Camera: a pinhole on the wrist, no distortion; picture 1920 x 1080 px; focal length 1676.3 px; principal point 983.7 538.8 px. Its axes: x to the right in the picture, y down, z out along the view. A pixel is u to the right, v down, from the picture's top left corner.
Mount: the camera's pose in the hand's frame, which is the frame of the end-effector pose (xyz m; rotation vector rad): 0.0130 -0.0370 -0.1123 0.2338 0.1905 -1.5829
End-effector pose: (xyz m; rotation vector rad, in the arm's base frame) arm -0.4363 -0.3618 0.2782 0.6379 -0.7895 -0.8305
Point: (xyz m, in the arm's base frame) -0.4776 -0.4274 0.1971
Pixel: 1531 534
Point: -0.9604 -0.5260 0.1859
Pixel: 1492 212
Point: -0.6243 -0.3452 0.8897
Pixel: outside the picture
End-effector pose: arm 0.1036 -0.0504 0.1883 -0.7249 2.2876 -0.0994
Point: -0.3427 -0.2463 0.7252
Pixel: behind the camera
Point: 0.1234 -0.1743 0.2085
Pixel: 1785 1032
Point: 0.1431 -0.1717 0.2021
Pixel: 1674 853
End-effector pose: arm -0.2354 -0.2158 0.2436 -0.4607 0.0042 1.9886
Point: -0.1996 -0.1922 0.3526
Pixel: 751 252
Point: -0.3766 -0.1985 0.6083
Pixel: 226 351
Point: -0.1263 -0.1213 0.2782
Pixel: 1742 785
